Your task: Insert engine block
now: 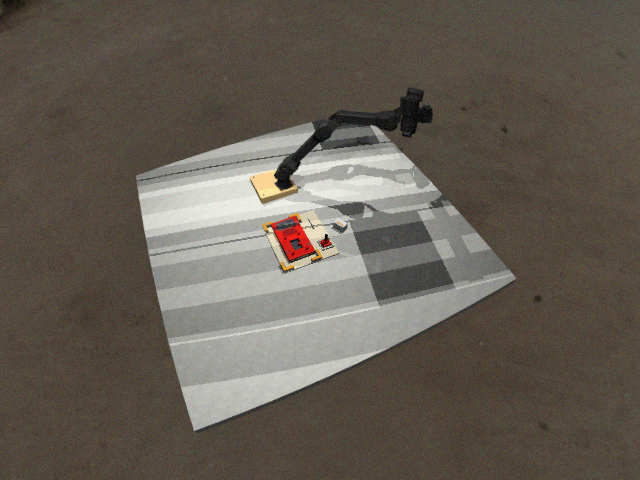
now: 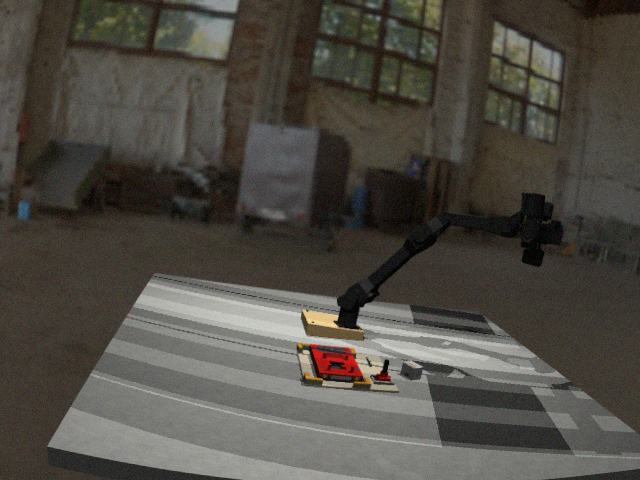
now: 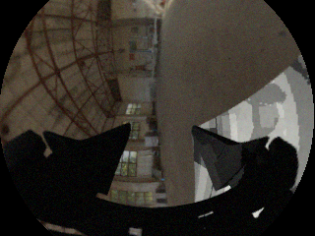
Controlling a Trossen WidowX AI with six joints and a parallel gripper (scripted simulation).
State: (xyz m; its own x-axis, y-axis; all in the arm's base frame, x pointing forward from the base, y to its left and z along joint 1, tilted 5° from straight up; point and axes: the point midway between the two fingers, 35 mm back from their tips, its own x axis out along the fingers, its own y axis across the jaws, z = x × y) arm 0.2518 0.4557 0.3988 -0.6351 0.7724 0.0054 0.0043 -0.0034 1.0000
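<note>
Right now my gripper tip is 110 mm short of the engine block, 430 mm to the left of it and 390 mm above it.
</note>
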